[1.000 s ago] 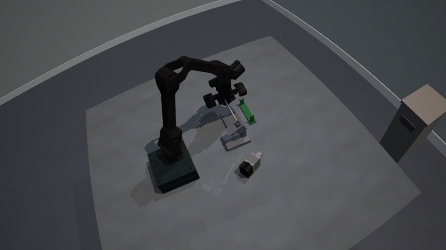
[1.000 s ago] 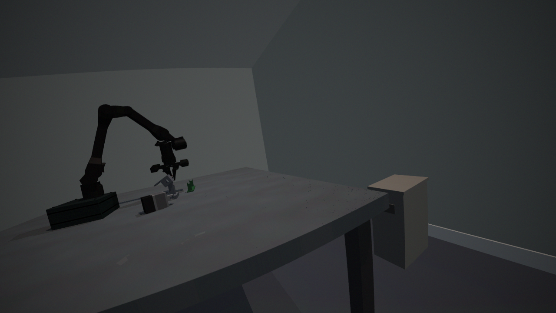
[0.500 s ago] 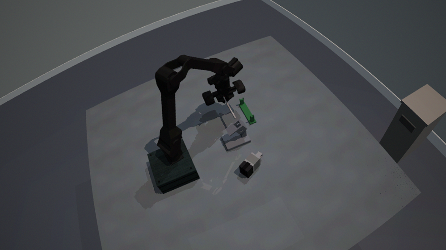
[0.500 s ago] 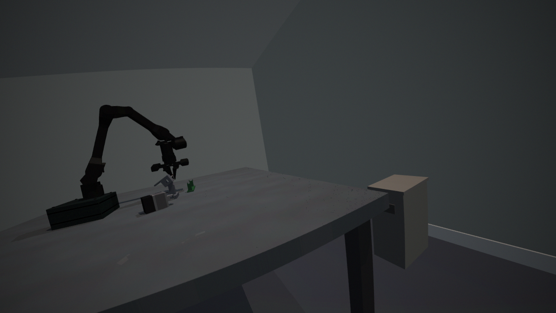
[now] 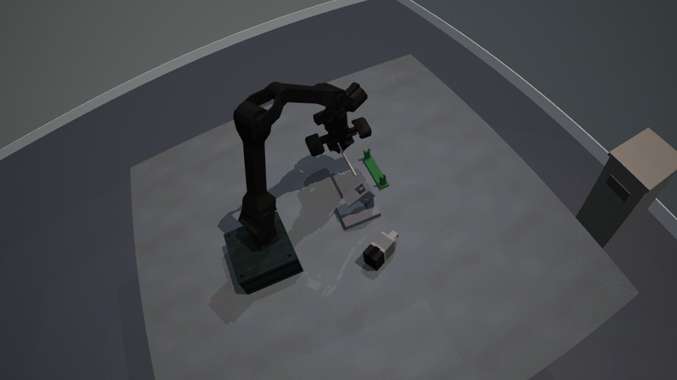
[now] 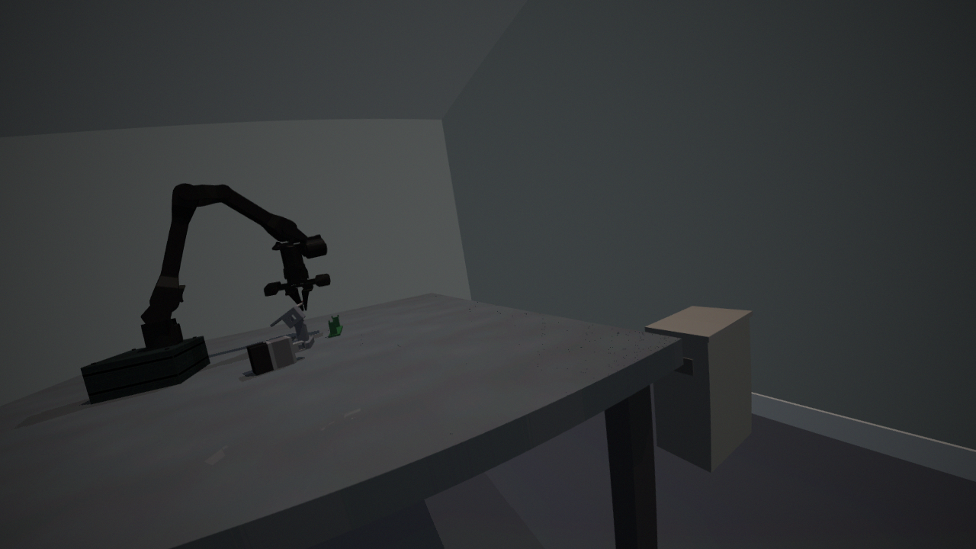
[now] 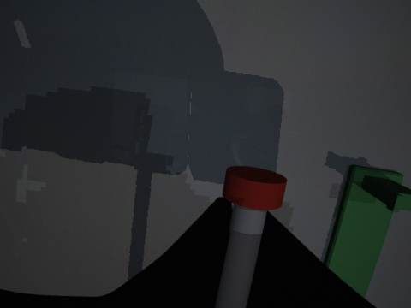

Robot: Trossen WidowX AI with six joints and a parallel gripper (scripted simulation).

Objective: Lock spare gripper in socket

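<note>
My gripper tip is 80 mm to the left of the green pin rack, 70 mm short of it and 60 mm above it. Also, from my gripper tip: grey mount 170 mm to the right, 50 mm behind, 30 mm below; spare gripper 320 mm to the right, 80 mm behind, 50 mm below.
</note>
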